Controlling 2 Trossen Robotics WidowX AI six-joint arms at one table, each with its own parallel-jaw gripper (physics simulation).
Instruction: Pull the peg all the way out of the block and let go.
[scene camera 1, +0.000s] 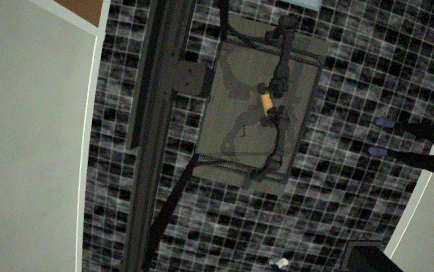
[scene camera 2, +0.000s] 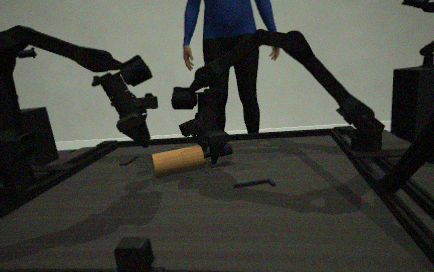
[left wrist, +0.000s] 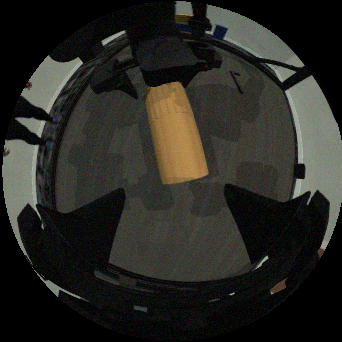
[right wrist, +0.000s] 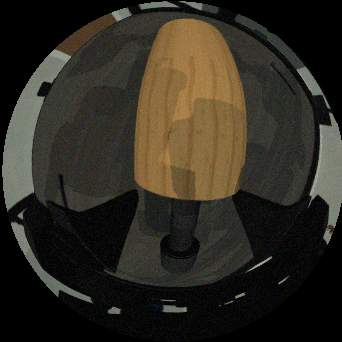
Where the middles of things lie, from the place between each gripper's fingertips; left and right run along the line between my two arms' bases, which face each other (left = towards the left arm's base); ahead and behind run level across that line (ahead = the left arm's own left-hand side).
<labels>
The wooden block (scene camera 2: 164, 163) lies 1 cm ahead of my left hand, 8 cm to the right of it and 6 cm below it. From my left hand the other things lie so: dark peg (right wrist: 178, 249) 5 cm ahead, 18 cm to the right, 6 cm below.
The dark peg lies 20 mm to the right of my right hand and 20 mm above it. From my right hand the other things lie so: wooden block 90 mm to the left, 40 mm behind, 20 mm above.
</labels>
